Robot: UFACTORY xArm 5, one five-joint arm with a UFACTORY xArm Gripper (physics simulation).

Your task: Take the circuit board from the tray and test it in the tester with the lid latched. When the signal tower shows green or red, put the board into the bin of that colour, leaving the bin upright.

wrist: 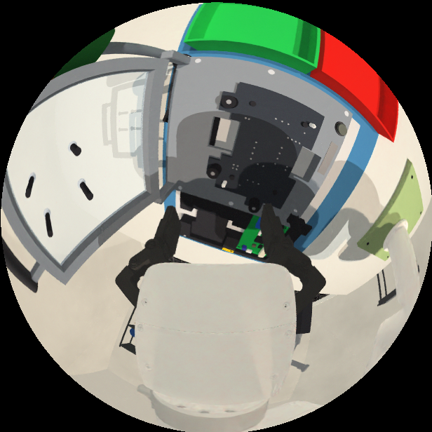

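Observation:
The tester (192, 82) is in the middle of the wrist view, with a dark, pin-dotted bed (270, 145) on its grey top. Its lid (110, 165) stands open at the left, with black pushers on its pale panel. A green circuit board (246, 241) shows at the tester's near edge, partly behind the right finger; whether it is the board for testing I cannot tell. My gripper (219, 214) is open and empty over the tester's near edge. The green bin (250, 25) and the red bin (355, 75) stand side by side beyond the tester. I cannot make out a tray or a lit signal tower.
A light green plate (400, 205) with a pale post (404, 260) stands at the right. A dark green shape (90, 55) is at the upper left edge. A blue border (352, 175) runs along the tester's right side. The open lid takes up the left side.

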